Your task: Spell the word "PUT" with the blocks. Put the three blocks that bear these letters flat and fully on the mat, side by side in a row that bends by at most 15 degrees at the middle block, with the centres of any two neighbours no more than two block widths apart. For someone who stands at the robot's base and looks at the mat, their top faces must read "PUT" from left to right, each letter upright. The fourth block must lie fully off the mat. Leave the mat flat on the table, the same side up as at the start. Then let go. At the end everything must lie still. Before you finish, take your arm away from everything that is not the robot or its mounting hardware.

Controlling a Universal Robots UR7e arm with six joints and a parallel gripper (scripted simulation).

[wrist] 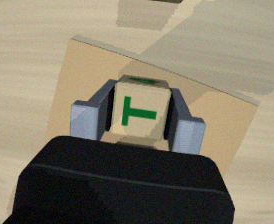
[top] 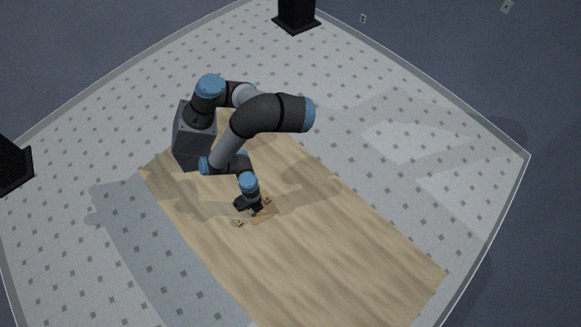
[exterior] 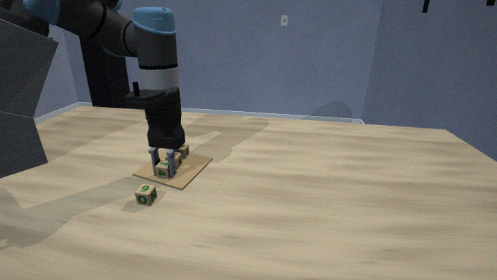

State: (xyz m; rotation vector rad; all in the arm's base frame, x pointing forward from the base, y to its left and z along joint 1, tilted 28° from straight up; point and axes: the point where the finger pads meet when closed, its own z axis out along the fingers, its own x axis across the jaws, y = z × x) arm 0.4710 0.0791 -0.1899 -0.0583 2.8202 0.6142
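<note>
Now: the T block right at my hand. From my hand the other things lie so: tan mat: 5 cm to the left, 3 cm below, 1 cm behind; U block: 5 cm to the left, 1 cm below, 1 cm behind; O block: 8 cm to the right, 1 cm below, 1 cm ahead.
</note>
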